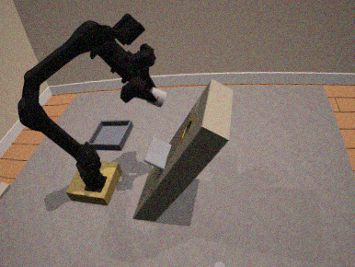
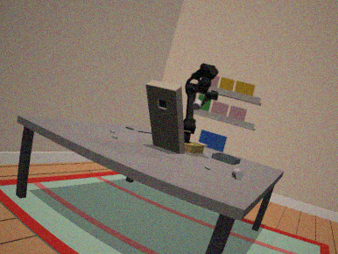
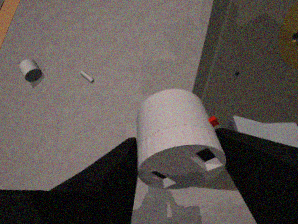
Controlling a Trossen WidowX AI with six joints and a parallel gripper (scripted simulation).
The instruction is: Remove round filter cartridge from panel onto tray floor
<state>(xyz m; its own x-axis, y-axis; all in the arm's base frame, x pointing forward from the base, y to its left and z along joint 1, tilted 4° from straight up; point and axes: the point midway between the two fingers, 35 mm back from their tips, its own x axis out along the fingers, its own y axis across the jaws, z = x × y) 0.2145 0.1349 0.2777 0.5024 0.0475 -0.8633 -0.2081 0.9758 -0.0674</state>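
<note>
Now: the shallow tray 310 mm behind my gripper tip, 280 mm below it and 160 mm to the left of it. Round my gripper tip: round filter cartridge: right at my gripper tip; then grey bracket: 120 mm to the right, 110 mm below, 20 mm ahead.
</note>
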